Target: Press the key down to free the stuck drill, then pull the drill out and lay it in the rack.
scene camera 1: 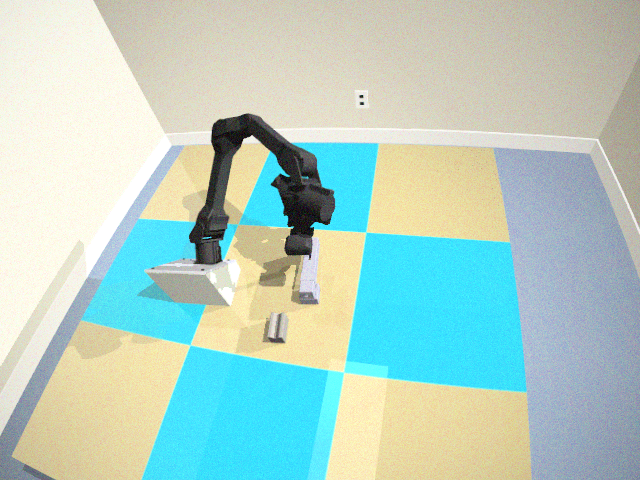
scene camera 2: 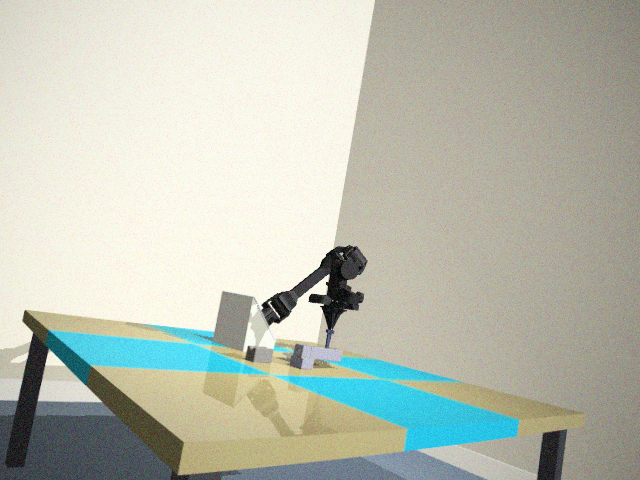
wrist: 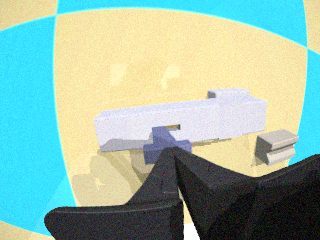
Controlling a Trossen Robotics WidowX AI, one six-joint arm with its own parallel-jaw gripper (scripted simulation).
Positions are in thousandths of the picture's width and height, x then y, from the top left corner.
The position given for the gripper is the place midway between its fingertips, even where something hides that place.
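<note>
Scene camera 2 shows the gripper (scene camera 2: 516,686) together with a lavender grey block (scene camera 2: 476,751). In scene camera 1 the gripper (scene camera 1: 482,505) and the block (scene camera 1: 482,595) appear again. The wrist view has the gripper (wrist: 533,640) and the block (wrist: 711,473) too, along with a dark blue key (wrist: 505,577) and a grey rack (wrist: 852,615).
</note>
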